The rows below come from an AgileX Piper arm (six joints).
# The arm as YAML. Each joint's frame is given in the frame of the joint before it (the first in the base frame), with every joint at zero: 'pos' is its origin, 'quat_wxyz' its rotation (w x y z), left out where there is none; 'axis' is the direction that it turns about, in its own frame. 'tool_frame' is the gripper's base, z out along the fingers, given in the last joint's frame.
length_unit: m
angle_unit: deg
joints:
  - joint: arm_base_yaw
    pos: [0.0, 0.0, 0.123]
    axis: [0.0, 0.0, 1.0]
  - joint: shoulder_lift
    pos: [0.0, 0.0, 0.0]
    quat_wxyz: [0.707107, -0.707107, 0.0, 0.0]
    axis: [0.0, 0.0, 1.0]
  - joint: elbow
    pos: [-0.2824, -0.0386, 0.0]
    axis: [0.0, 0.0, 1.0]
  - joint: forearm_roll
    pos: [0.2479, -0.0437, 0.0]
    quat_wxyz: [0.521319, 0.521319, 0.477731, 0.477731]
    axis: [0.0, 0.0, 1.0]
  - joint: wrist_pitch
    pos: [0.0, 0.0, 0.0]
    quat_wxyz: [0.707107, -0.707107, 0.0, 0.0]
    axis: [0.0, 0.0, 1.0]
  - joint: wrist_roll
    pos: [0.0, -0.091, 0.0]
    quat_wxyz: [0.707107, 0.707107, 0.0, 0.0]
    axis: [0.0, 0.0, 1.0]
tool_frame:
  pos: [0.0, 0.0, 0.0]
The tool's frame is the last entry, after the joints.
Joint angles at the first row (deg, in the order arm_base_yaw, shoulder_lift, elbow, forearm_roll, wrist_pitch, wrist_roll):
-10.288 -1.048 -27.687 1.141 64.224 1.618
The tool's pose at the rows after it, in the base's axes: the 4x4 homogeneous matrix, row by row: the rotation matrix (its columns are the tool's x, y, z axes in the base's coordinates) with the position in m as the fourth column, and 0 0 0 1 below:
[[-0.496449 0.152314 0.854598 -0.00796], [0.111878 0.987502 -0.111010 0.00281], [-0.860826 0.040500 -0.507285 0.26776], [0 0 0 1]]
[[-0.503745 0.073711 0.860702 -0.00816], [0.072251 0.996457 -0.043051 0.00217], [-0.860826 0.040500 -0.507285 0.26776], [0 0 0 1]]
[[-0.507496 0.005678 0.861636 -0.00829], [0.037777 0.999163 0.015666 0.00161], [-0.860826 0.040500 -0.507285 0.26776], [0 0 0 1]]
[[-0.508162 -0.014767 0.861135 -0.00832], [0.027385 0.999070 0.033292 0.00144], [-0.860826 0.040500 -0.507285 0.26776], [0 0 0 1]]
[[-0.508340 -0.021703 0.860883 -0.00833], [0.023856 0.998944 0.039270 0.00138], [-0.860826 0.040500 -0.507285 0.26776], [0 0 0 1]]
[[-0.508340 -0.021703 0.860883 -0.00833], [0.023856 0.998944 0.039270 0.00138], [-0.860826 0.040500 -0.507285 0.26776], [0 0 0 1]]
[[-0.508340 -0.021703 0.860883 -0.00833], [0.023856 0.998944 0.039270 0.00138], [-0.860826 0.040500 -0.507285 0.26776], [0 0 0 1]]
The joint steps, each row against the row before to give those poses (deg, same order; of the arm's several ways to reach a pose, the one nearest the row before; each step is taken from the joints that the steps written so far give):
1.723 -0.001 0.001 -0.027 0.000 0.001
4.539 0.000 0.000 -0.001 0.000 0.001
3.904 0.000 0.000 0.000 0.001 -0.001
1.173 0.000 0.000 0.000 -0.001 0.000
0.399 0.000 0.000 -0.001 0.000 0.002
0.000 0.000 0.000 0.000 0.000 0.000
0.000 0.000 0.000 0.000 0.000 0.000

